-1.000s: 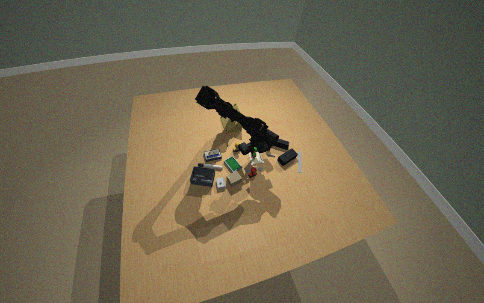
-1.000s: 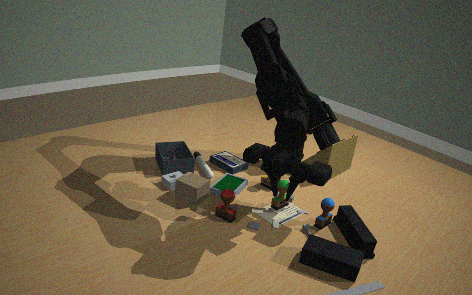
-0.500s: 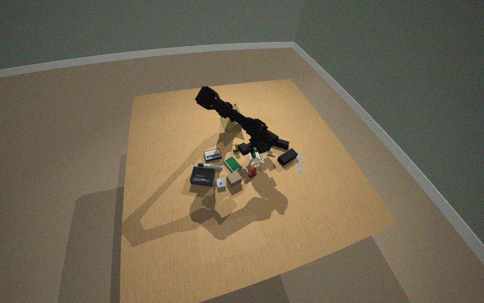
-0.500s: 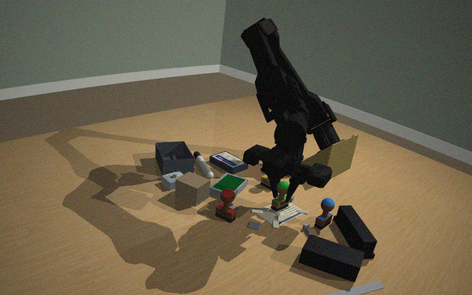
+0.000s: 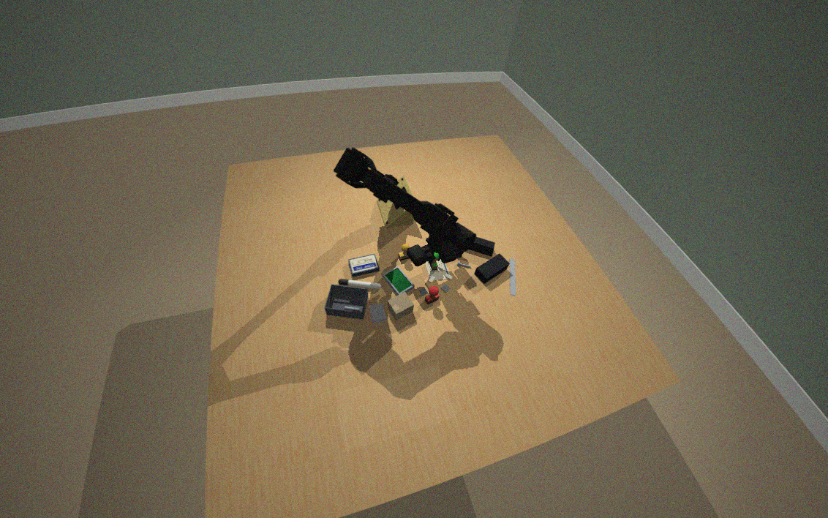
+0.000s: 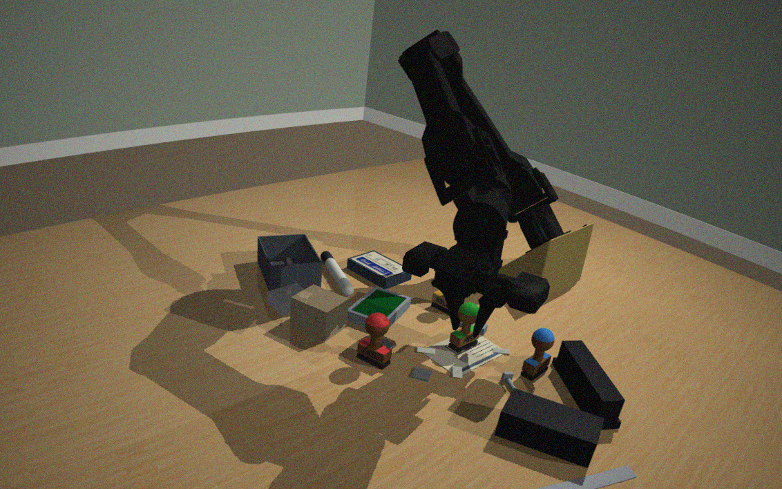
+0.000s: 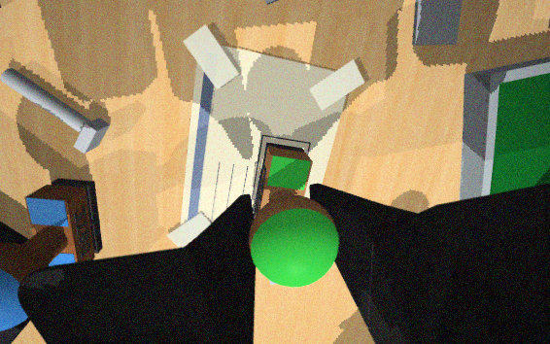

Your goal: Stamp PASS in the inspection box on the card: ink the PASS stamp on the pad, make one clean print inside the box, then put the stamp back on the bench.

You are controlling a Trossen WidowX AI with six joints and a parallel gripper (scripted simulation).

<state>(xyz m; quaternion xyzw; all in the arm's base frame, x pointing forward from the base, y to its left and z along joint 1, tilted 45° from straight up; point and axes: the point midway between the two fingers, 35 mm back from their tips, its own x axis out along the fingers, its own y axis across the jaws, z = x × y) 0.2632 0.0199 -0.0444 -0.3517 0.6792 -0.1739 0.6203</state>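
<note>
Right now my gripper tip is 2 cm above the white card, 1 cm to the right of it and 1 cm short of it. The rest, counted from my gripper tip: red-knob stamp 12 cm ahead, 5 cm to the right; then yellow-knob stamp 8 cm to the right, 6 cm behind; then blue-knob stamp 10 cm to the left, 3 cm behind.
</note>
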